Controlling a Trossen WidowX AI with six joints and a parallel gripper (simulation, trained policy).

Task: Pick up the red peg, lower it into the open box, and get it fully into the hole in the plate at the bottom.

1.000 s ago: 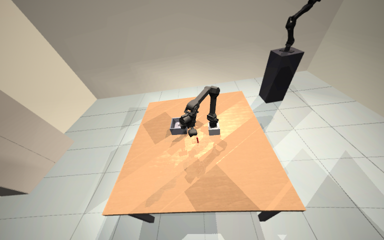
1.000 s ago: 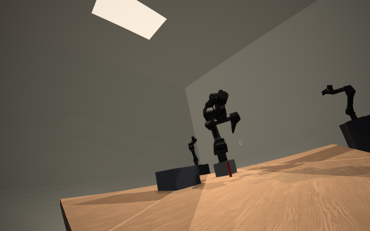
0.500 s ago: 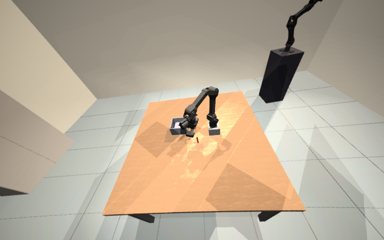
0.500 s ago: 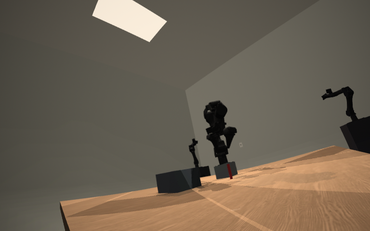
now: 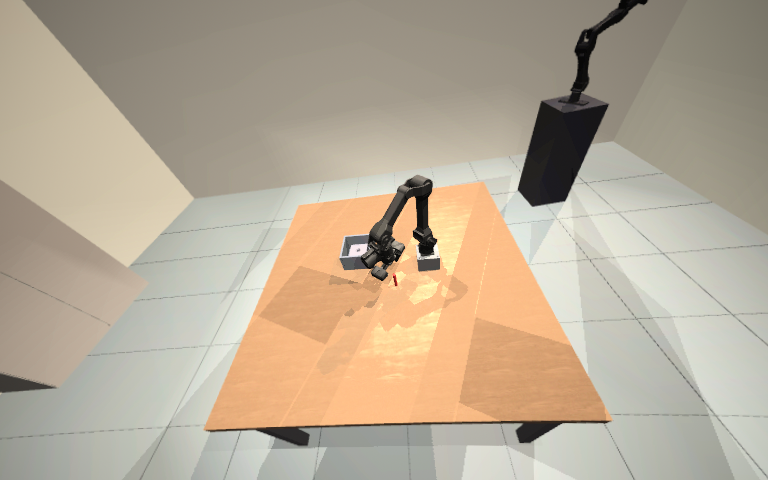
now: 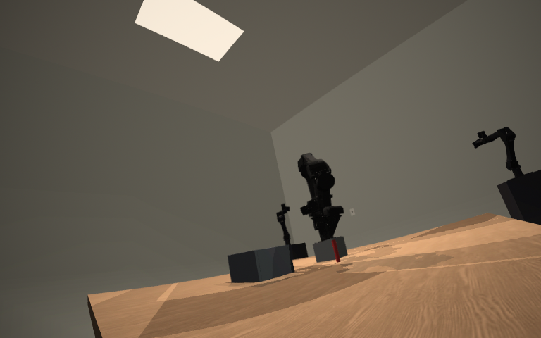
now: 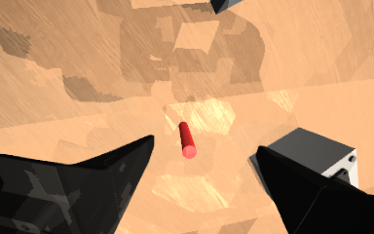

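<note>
The red peg is 1 cm behind my gripper tip, 2 cm to the left of it and 6 cm below it. Round my gripper tip: grey box (16 cm ahead, 19 cm to the right, 8 cm below).
</note>
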